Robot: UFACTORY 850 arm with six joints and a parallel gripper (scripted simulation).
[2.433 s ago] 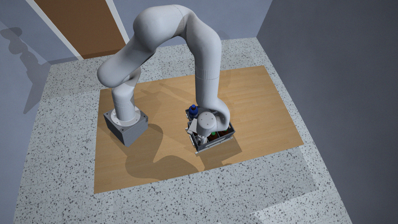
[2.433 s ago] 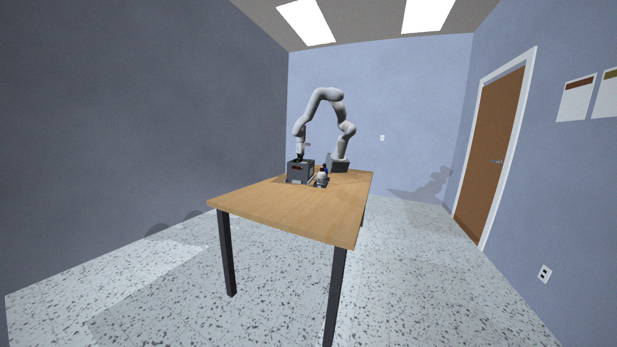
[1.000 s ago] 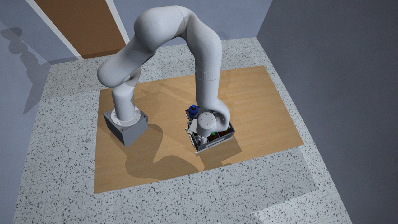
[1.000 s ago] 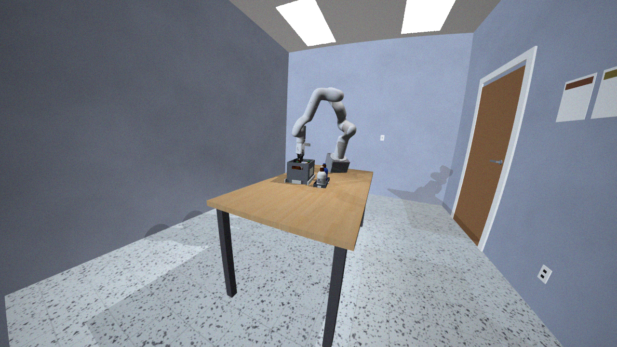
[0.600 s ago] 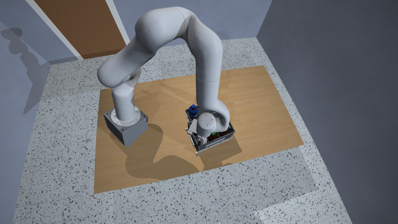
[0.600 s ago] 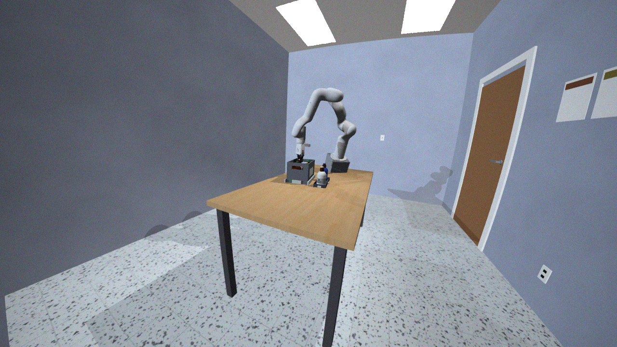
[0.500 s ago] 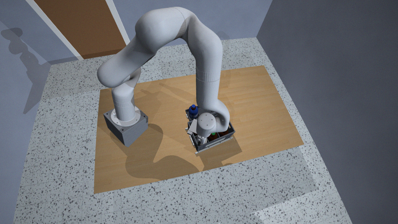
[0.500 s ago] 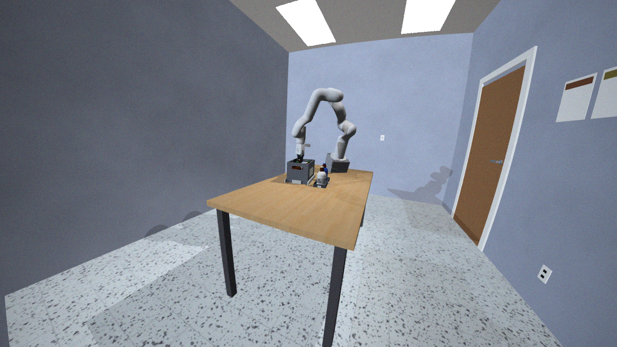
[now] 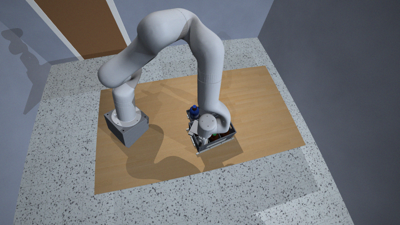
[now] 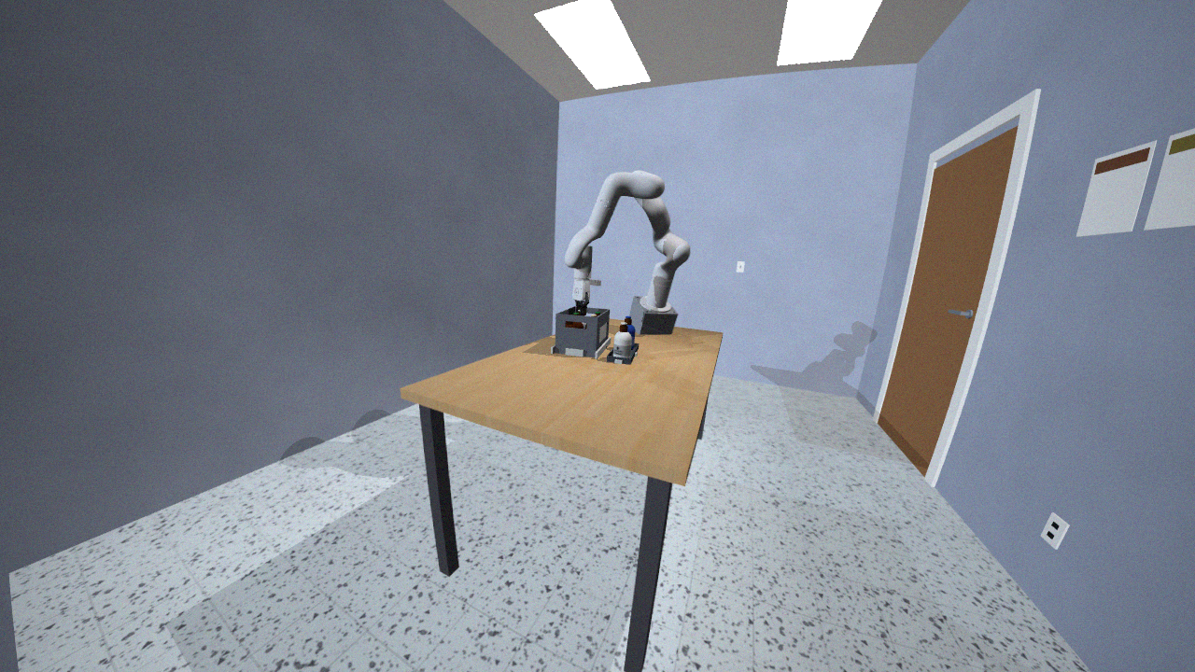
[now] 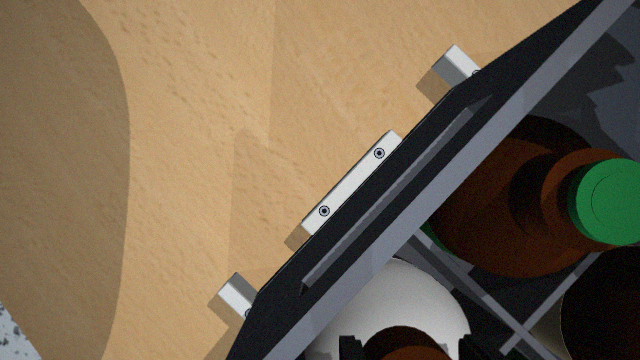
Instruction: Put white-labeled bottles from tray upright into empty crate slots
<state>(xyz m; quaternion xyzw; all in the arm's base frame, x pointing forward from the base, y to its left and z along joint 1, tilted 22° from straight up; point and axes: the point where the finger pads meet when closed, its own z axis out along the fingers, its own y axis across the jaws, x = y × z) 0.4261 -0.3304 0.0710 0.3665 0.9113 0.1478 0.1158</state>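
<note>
My hand is 90 mm short of the crate, 80 mm above it and 50 mm to the right of it. Also, from my hand: blue-labeled bottle 240 mm to the left, 80 mm below, 20 mm ahead; dark tray 250 mm to the left, 150 mm below, 110 mm ahead.
</note>
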